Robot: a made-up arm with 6 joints. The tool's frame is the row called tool. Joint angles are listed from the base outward.
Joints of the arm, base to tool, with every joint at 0 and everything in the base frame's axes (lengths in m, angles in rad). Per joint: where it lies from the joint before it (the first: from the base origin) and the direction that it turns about. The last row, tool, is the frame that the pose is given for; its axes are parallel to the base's.
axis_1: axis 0 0 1 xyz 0.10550 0.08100 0.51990
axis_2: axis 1 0 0 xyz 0.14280 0.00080 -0.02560
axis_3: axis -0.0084 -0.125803 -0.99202 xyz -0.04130 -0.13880 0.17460
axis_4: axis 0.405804 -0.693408 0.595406 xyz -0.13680 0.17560 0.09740
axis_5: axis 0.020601 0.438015 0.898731 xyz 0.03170 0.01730 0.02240
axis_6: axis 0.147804 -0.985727 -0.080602 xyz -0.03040 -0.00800 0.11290
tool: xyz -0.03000 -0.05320 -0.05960
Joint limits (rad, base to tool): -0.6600..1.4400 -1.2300..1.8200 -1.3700..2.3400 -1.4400..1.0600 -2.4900..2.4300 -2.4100..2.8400
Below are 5 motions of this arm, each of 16 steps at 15 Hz.
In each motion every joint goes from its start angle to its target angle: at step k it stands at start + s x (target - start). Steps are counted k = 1, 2, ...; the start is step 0. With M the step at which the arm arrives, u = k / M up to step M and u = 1 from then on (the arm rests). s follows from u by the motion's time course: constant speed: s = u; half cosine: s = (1 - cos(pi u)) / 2; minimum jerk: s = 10 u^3 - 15 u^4 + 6 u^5.
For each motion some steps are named. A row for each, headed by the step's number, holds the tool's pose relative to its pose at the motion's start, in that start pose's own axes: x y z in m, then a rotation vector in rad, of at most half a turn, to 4 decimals.
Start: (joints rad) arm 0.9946 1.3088 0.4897 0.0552 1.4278 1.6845
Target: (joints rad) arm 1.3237 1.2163 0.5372 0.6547 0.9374 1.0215
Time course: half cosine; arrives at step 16
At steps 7, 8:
7: -0.0016 -0.0061 -0.0182 -0.0687 0.1887 0.1508
8: -0.0029 -0.0080 -0.0221 -0.0851 0.2299 0.1829

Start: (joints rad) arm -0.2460 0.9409 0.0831 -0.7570 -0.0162 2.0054
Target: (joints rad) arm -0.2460 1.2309 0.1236 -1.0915 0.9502 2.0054
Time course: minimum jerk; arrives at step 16
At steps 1, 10, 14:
1: -0.0002 -0.0002 -0.0003 0.0010 0.0021 -0.0010
10: -0.0872 -0.0378 -0.0681 0.3119 0.6574 -0.3975
14: -0.1219 -0.0425 -0.0769 0.4229 0.8784 -0.5753

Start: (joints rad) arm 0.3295 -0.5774 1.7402 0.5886 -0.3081 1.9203
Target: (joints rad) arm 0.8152 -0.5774 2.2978 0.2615 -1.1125 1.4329
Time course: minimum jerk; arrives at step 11
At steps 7, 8, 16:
7: 0.0379 0.0145 0.0014 -0.8534 0.0196 0.3003
8: 0.0416 0.0204 -0.0028 -1.0035 0.0277 0.3420
16: 0.0442 0.0266 -0.0090 -1.1540 0.0351 0.3830

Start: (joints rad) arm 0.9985 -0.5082 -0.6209 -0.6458 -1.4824 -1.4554
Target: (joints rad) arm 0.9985 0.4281 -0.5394 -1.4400 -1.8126 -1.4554
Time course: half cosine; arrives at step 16
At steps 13, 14, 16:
13: 0.2085 0.0227 0.0464 0.2073 0.4268 -0.3314
14: 0.2196 0.0264 0.0449 0.2027 0.4454 -0.3479
16: 0.2286 0.0295 0.0433 0.1978 0.4603 -0.3613

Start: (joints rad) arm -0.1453 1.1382 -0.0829 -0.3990 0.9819 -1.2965
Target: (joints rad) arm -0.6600 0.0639 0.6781 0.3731 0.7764 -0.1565
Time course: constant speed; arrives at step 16
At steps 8, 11, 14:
8: 0.0782 0.1843 0.1391 0.3854 -0.7288 -0.8052
11: 0.1238 0.2012 0.2128 0.3846 -0.9439 -1.1901
14: 0.1635 0.1860 0.2850 0.2788 -1.0924 -1.5951

